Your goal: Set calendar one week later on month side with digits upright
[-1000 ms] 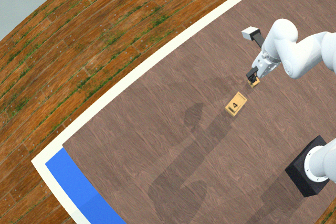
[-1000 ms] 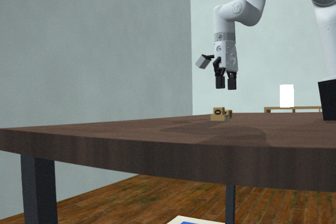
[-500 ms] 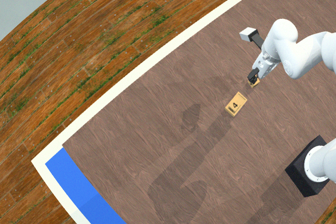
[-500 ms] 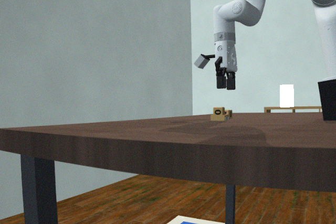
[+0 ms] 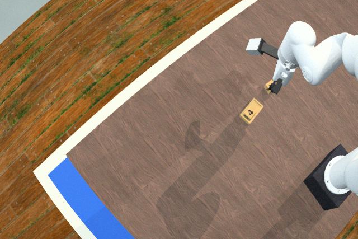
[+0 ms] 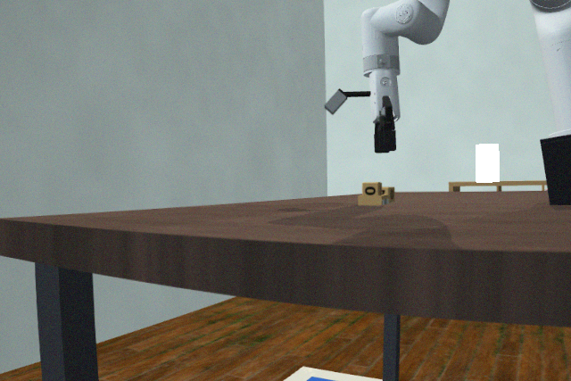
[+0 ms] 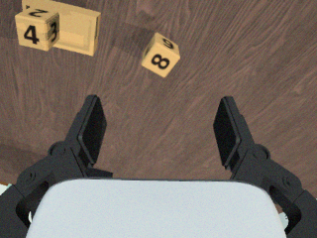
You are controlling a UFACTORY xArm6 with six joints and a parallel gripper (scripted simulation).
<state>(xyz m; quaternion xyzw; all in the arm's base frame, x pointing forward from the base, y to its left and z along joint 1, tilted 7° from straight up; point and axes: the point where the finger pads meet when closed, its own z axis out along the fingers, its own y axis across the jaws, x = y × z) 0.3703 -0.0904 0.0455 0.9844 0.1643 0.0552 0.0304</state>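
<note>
Now: the wooden cube 10 cm below my hand. The rest, counted from my hand: tray: 11 cm to the left, 10 cm below.
</note>
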